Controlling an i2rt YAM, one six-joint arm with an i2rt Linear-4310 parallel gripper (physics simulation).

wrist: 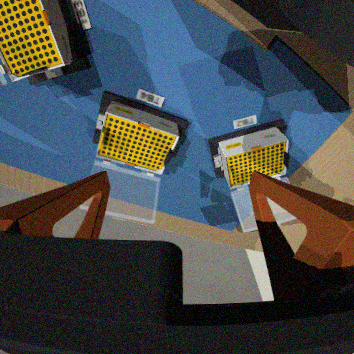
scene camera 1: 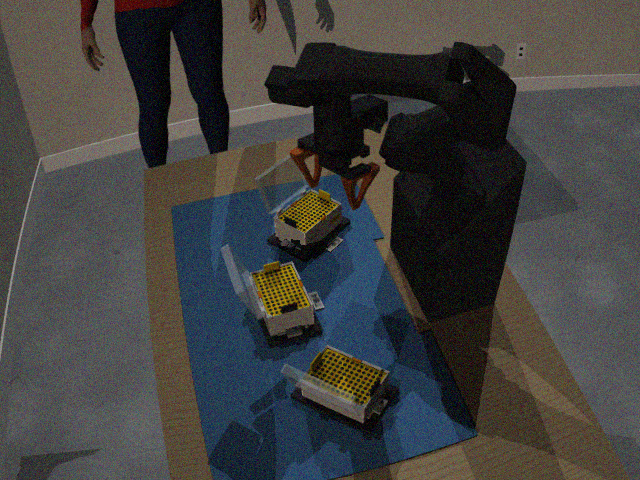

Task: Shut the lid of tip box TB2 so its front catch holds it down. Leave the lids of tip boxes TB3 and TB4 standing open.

Labels:
My gripper shows in the wrist view (pixel 178 178) and in scene camera 1 (pixel 334 197).

